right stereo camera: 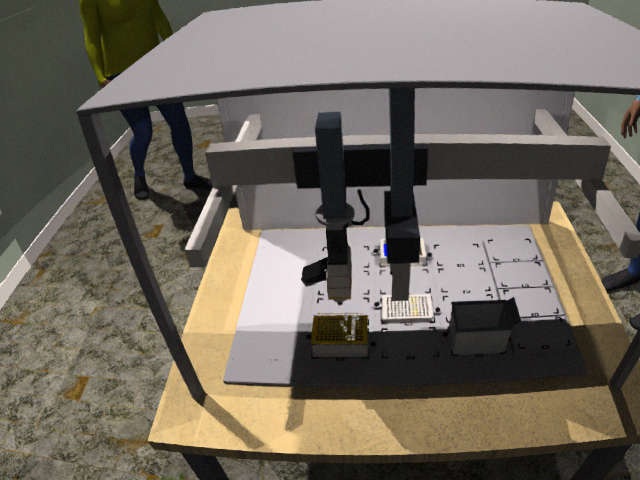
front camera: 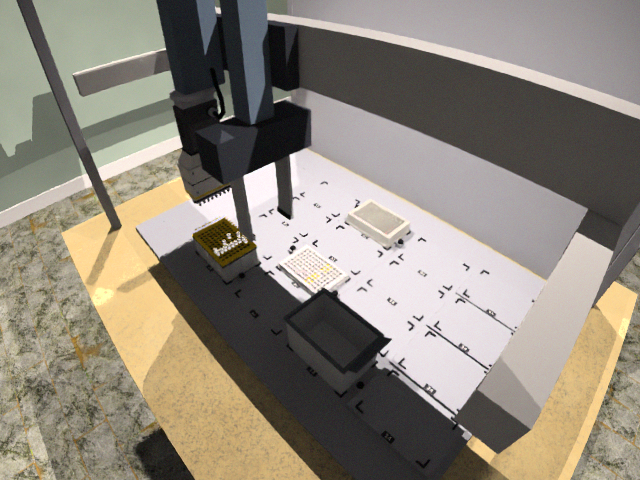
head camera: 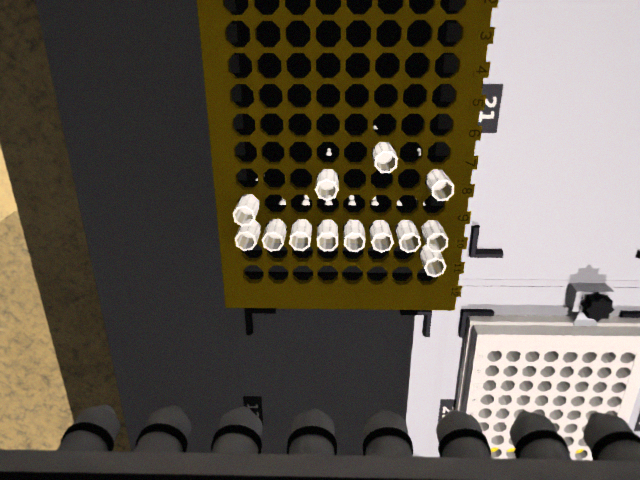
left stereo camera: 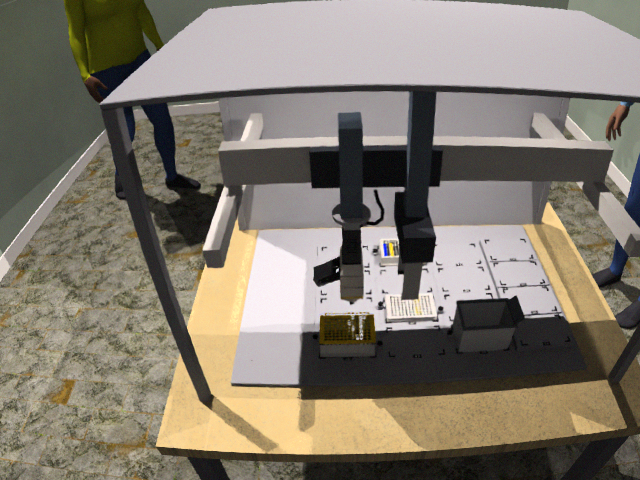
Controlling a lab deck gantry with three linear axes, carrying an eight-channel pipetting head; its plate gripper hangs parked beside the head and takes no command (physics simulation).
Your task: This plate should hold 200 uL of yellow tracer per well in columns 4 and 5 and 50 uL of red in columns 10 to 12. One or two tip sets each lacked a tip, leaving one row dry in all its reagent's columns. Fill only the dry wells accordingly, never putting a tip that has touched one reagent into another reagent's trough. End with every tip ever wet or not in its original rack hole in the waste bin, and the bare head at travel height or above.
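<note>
The pipetting head (front camera: 204, 178) (left stereo camera: 352, 281) (right stereo camera: 339, 281) hangs above and behind the tip rack (front camera: 206, 248) (head camera: 330, 300) (left stereo camera: 346, 350) (right stereo camera: 339, 351); its nozzles (head camera: 311, 431) are bare. The rack holds one full line of tips (head camera: 327, 235) and several single tips (head camera: 385, 157). The plate (front camera: 312, 268) (head camera: 558, 338) (left stereo camera: 411, 316) (right stereo camera: 407, 316) shows some yellow wells in the head view; nozzles hide others. The reagent trough block (front camera: 379, 222) (left stereo camera: 391, 250) (right stereo camera: 383, 251) shows blue and yellow in the left stereo view. The waste bin (front camera: 325, 353) (left stereo camera: 485, 335) (right stereo camera: 480, 338) looks empty. The parked plate gripper (front camera: 265, 226) is open, holding nothing.
The gripper's dark carriage (front camera: 255, 139) (left stereo camera: 416, 240) (right stereo camera: 402, 240) hangs beside the head. The gantry beam (left stereo camera: 516, 162) (right stereo camera: 516, 160) crosses behind. Frame posts (front camera: 72, 118) (left stereo camera: 157, 258) (right stereo camera: 139, 258) stand at the sides. Two people stand beyond the bench.
</note>
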